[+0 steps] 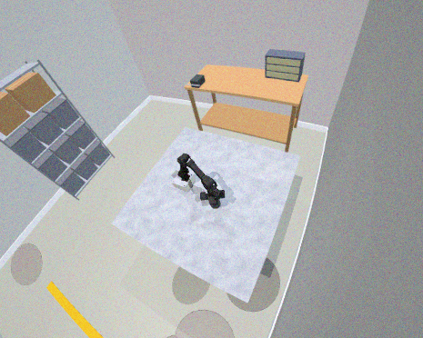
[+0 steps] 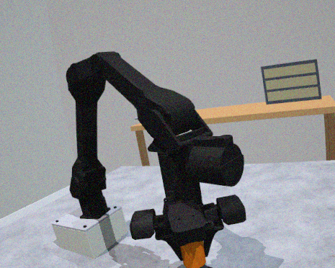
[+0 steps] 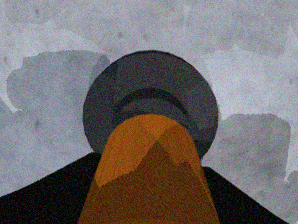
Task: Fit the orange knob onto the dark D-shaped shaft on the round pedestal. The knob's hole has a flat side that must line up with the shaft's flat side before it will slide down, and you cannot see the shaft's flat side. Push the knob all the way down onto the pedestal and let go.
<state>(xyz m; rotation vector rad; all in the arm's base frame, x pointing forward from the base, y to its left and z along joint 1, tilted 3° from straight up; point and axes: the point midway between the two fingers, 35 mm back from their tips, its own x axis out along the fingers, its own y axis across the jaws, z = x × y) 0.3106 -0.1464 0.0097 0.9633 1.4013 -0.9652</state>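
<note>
My gripper tip is now 2 cm below the orange knob. From my gripper tip the other things lie so: round dark pedestal: 4 cm below.
</note>
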